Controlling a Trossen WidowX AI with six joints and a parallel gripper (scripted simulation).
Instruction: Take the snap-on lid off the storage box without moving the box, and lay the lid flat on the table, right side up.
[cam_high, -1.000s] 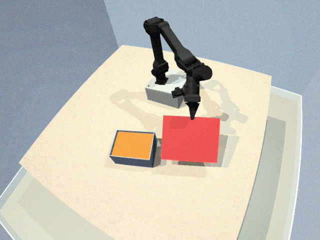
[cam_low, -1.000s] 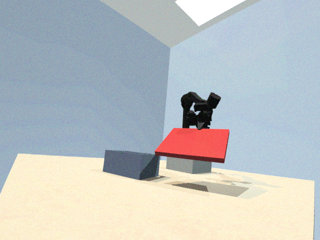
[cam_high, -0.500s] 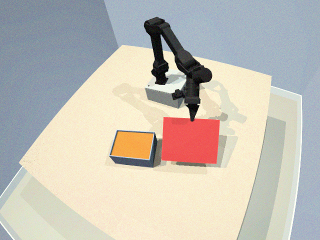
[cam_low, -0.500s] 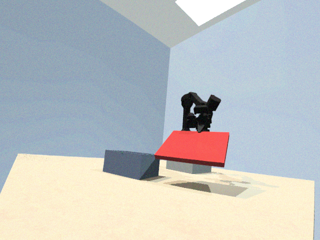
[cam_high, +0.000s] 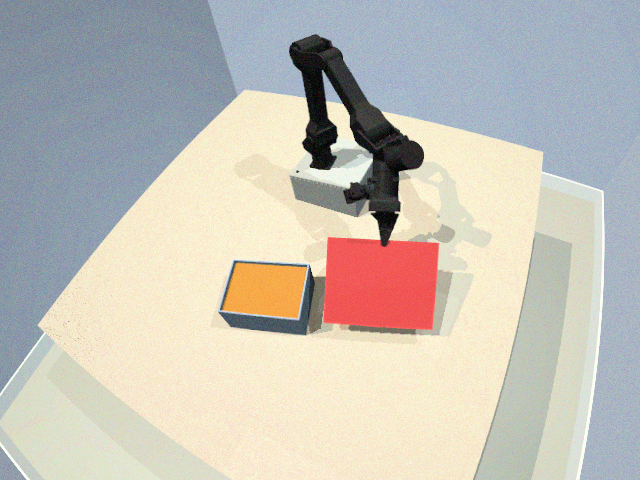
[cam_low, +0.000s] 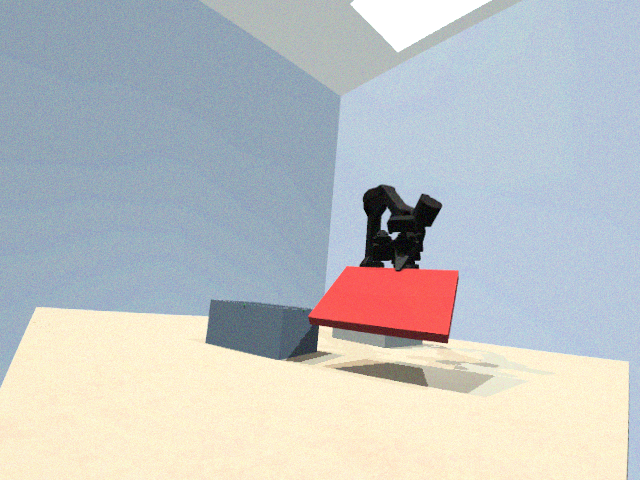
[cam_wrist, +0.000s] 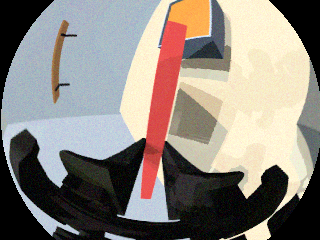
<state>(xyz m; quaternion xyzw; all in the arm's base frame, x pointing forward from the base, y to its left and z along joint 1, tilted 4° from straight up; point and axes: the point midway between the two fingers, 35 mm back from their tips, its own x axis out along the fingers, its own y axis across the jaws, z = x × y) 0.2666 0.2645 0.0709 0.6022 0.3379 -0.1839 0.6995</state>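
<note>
The red lid lies 7 cm ahead of my gripper tip, 5 cm below it and 1 cm to the left of it. Also, from my gripper tip: storage box 25 cm to the right, 14 cm below, 14 cm ahead.
</note>
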